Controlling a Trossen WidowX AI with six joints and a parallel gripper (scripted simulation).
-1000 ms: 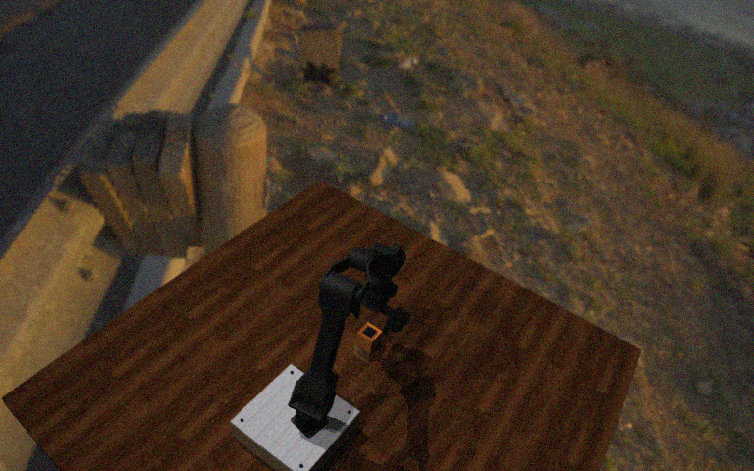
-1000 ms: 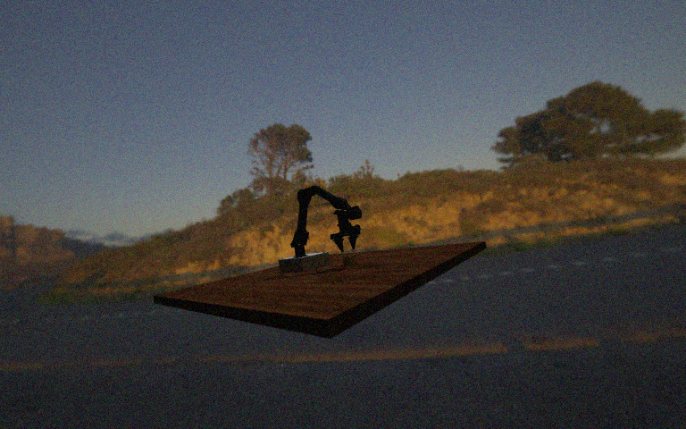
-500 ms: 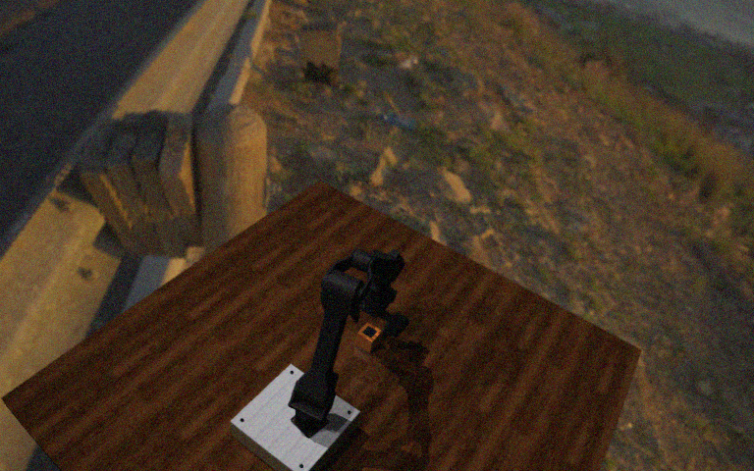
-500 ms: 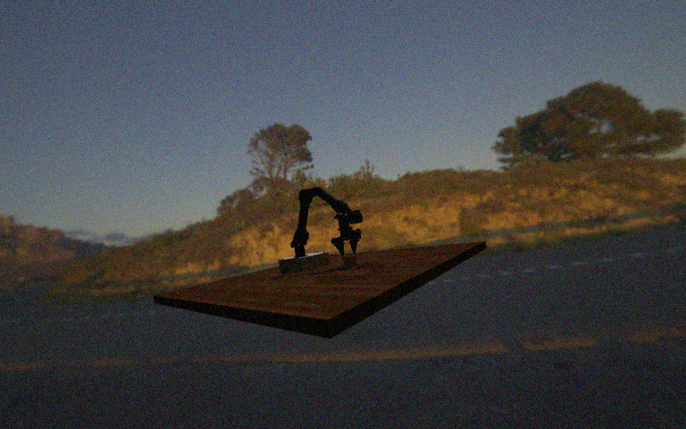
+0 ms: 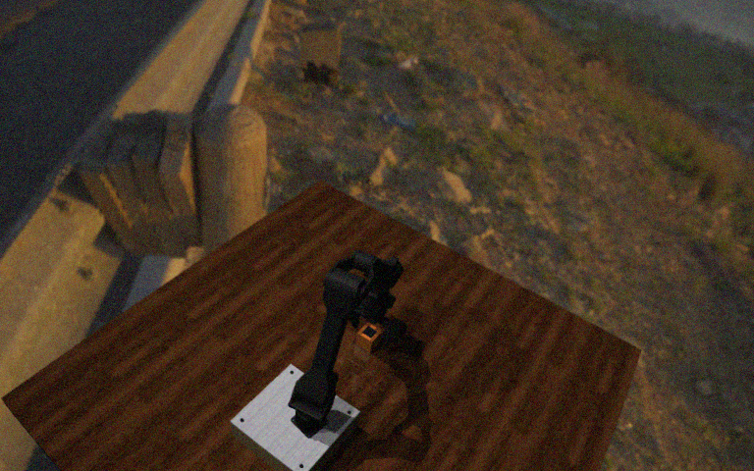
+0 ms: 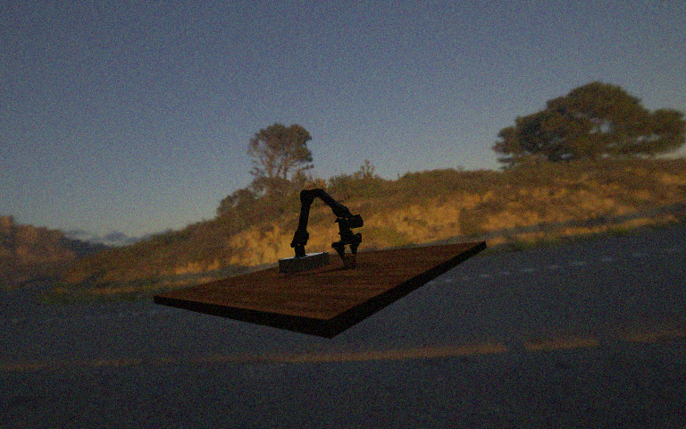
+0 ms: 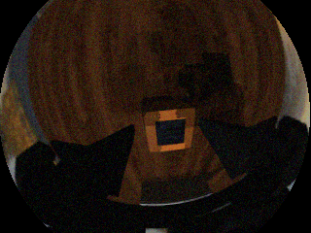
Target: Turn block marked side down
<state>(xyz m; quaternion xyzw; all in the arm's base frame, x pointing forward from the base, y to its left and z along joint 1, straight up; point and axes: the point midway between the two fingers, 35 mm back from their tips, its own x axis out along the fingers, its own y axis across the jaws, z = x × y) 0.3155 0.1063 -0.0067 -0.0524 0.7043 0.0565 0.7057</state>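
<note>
Now: the block 10 mm above my gripper tip.
</note>
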